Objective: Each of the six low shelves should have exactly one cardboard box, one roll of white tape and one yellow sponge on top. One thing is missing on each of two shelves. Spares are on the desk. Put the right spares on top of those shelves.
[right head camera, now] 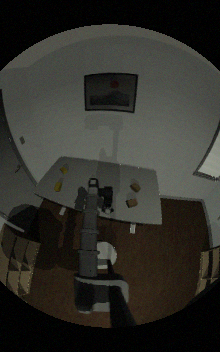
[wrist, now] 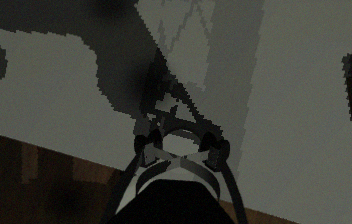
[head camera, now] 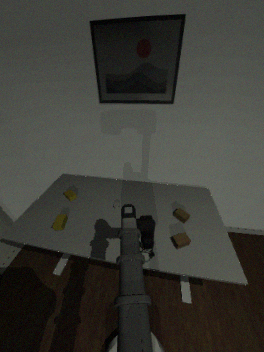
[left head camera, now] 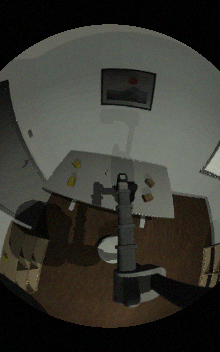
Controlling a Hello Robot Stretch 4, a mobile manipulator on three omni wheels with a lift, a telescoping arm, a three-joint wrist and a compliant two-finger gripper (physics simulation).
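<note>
My gripper (head camera: 148, 252) (wrist: 181, 142) is shut on a roll of white tape (wrist: 182, 143), whose lower part is hidden by the gripper body. It hangs over the front part of the grey desk (head camera: 95, 187) (left head camera: 90, 192) (right head camera: 145, 175). Another white tape roll (head camera: 116, 204) (left head camera: 107, 172) lies on the desk left of the arm. Two yellow sponges (head camera: 60, 222) (left head camera: 71, 181) (right head camera: 58, 186) lie at the desk's left. Two cardboard boxes (head camera: 180, 240) (left head camera: 147, 198) (right head camera: 131, 203) lie at its right. Low shelves (left head camera: 35, 244) (right head camera: 31, 248) show at the lower left, partly cut off.
More low shelving shows at the right edge of both side head views. The arm (head camera: 131, 280) (left head camera: 125, 225) (right head camera: 89, 235) reaches over the desk. A wall with a framed picture (head camera: 137, 82) (left head camera: 127, 95) stands behind the desk. The room is dim and shadows cross the desk.
</note>
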